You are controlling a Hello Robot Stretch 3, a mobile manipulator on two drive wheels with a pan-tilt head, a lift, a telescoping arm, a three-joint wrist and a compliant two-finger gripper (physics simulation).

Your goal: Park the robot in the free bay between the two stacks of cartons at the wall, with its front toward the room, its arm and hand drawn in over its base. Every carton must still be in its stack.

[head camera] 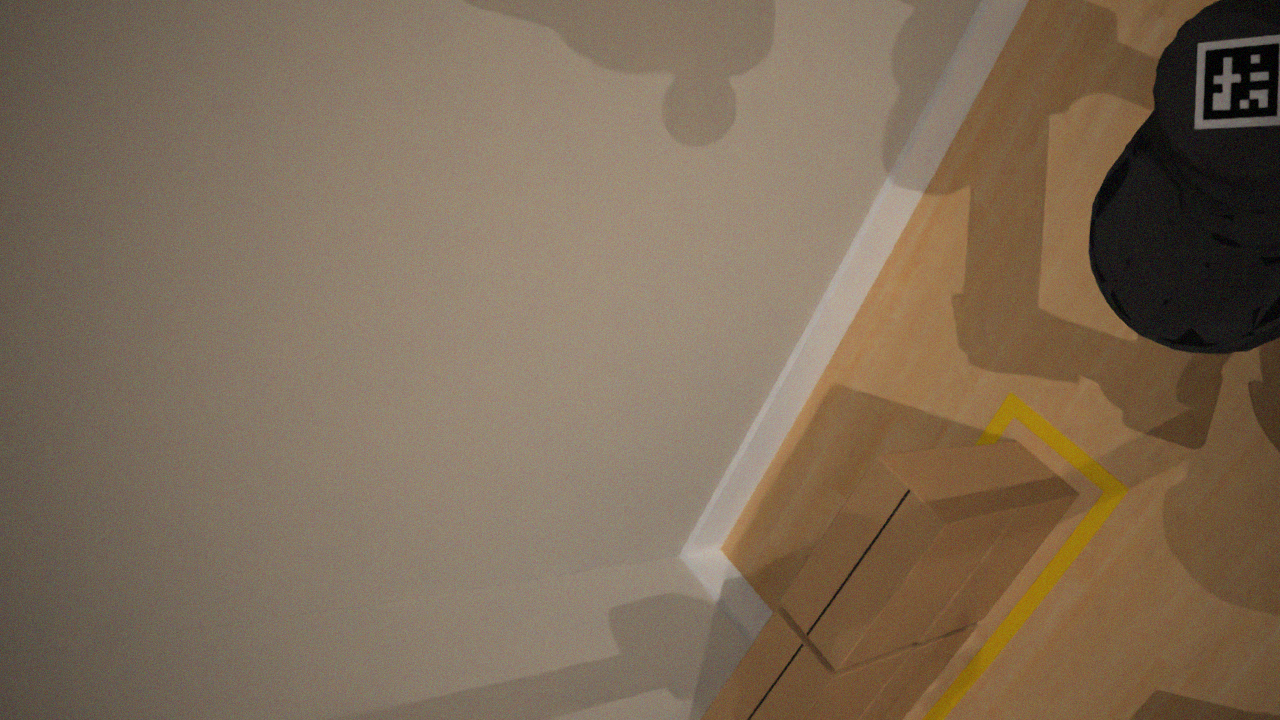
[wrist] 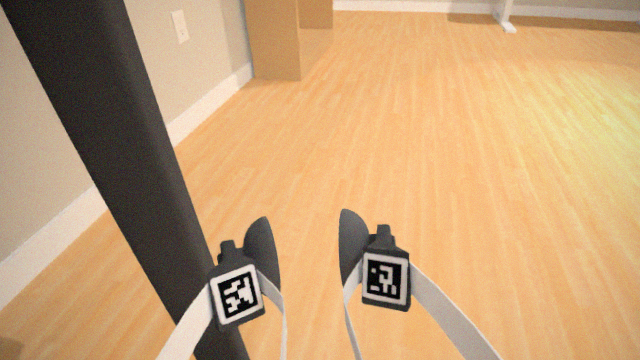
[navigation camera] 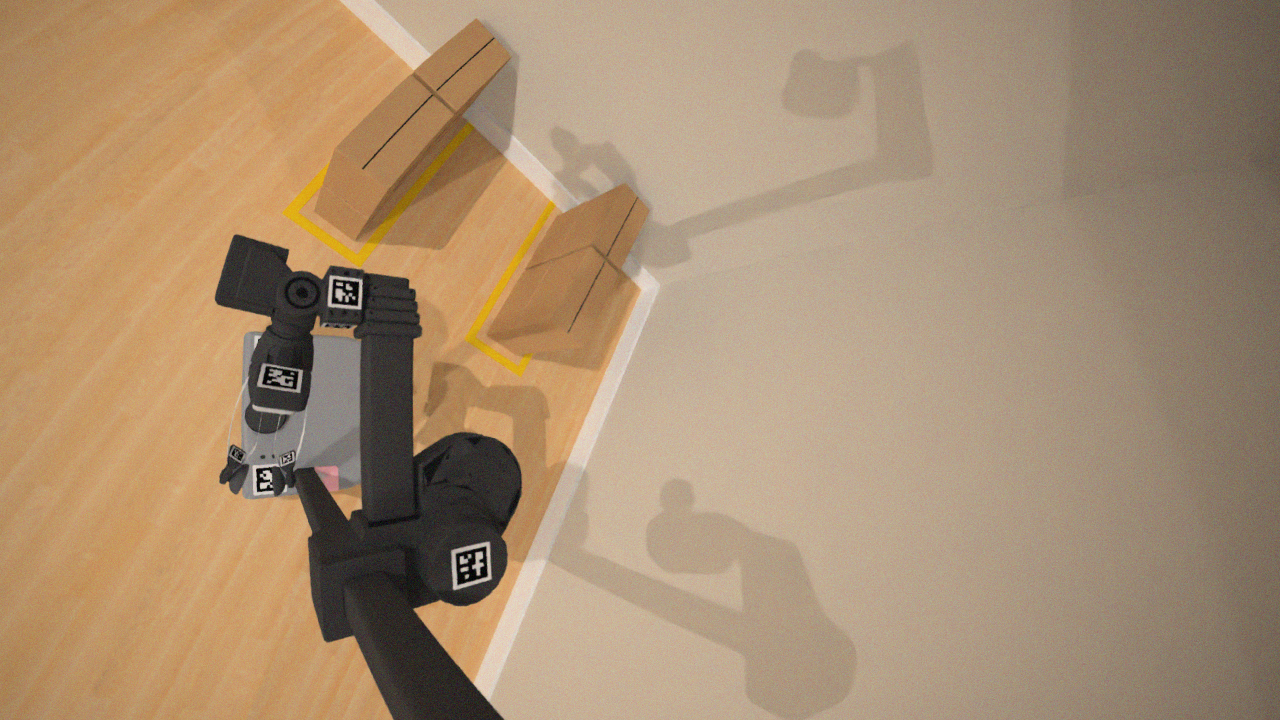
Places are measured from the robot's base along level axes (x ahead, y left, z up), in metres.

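Pixels of known places: gripper, fingertip midpoint: (navigation camera: 256,491).
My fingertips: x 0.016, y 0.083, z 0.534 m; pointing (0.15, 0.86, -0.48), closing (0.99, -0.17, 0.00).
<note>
Behind a point stands the place of what it marks.
A stack of brown cartons (head camera: 904,555) @(x -0.613, y -0.263, z 0.360 m) (navigation camera: 572,277) @(x -0.634, y -0.333, z 0.356 m) stands near the wall corner, inside a yellow floor outline (head camera: 1038,591) @(x -0.605, y -0.367, z 0.001 m) (navigation camera: 510,277) @(x -0.642, y -0.407, z 0.002 m). A second carton stack (navigation camera: 393,134) @(x -0.177, y -0.564, z 0.360 m) stands at the upper left of the navigation view, in its own yellow outline (navigation camera: 414,192) @(x -0.325, y -0.613, z 0.001 m). The free bay (navigation camera: 458,279) is the floor between them. My base (navigation camera: 335,385) @(x -0.128, y -0.060, z 0.160 m) is outside it, below both stacks in that view. The arm is drawn in and the hand is folded back over the base. My gripper (navigation camera: 259,476) @(x 0.016, y 0.083, z 0.534 m) (wrist: 306,240) @(x 0.016, y 0.083, z 0.534 m) is open and empty, at the base's edge.
The wall (head camera: 447,313) @(x -1.009, y -0.024, z 0.739 m) (navigation camera: 895,376) @(x -1.031, y -0.061, z 1.002 m) and its white skirting (head camera: 819,340) @(x -1.001, y -0.038, z 0.057 m) (navigation camera: 581,465) @(x -0.859, y 0.208, z 0.085 m) run close beside my base. In the wrist view, cartons (wrist: 275,40) stand against a wall beyond my dark mast (wrist: 125,150), and a white stand foot (wrist: 506,22) is far off.
</note>
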